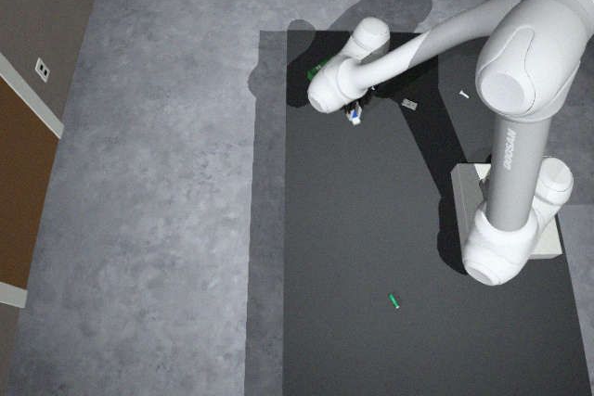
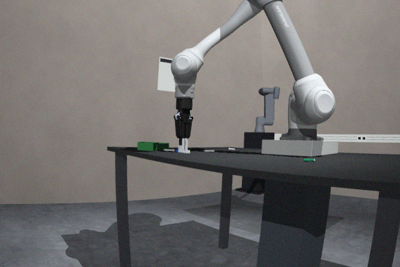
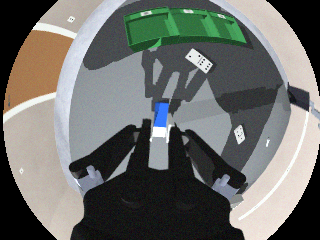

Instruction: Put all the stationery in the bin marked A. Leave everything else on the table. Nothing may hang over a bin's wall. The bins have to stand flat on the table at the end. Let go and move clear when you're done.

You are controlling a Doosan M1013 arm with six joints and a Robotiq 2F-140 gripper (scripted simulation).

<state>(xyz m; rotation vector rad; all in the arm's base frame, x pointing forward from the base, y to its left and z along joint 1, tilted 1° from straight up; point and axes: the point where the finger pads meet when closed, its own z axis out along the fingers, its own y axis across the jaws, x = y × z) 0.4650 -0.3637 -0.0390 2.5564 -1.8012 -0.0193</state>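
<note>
My hand is 30 mm short of the long green bin, 210 mm to the left of it and 20 mm above it. Round my hand: blue-and-white eraser (10 mm to the left, 30 mm below); then small white screw-like piece (410 mm behind, 100 mm to the right, 30 mm below); then green marker-like stick (80 mm behind, 630 mm to the left, 30 mm below).
</note>
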